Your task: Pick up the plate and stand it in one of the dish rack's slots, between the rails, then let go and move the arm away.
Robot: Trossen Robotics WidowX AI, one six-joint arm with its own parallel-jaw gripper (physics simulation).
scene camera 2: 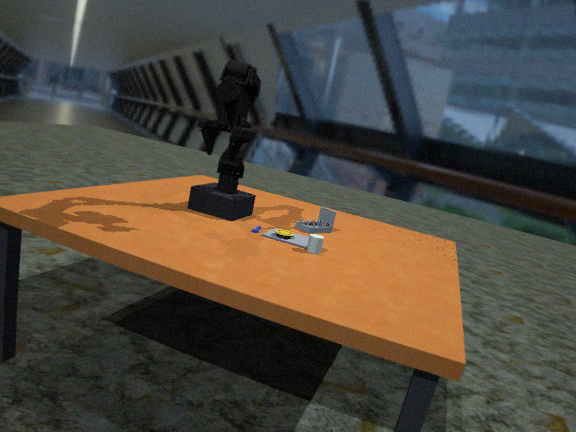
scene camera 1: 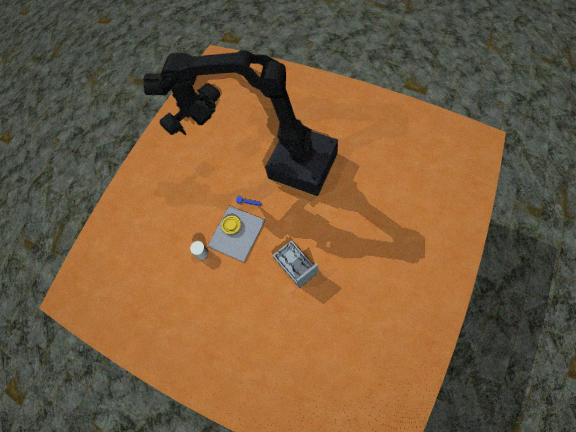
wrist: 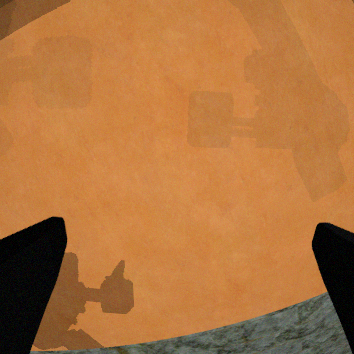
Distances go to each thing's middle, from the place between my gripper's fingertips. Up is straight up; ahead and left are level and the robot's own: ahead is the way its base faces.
Labels:
The grey mat (scene camera 1: 238,245) lies 23 cm to the left of my hand, 22 cm below it and 16 cm ahead of it. Also, from my hand: grey dish rack (scene camera 1: 290,258) (44 cm to the left, 18 cm below, 15 cm ahead).

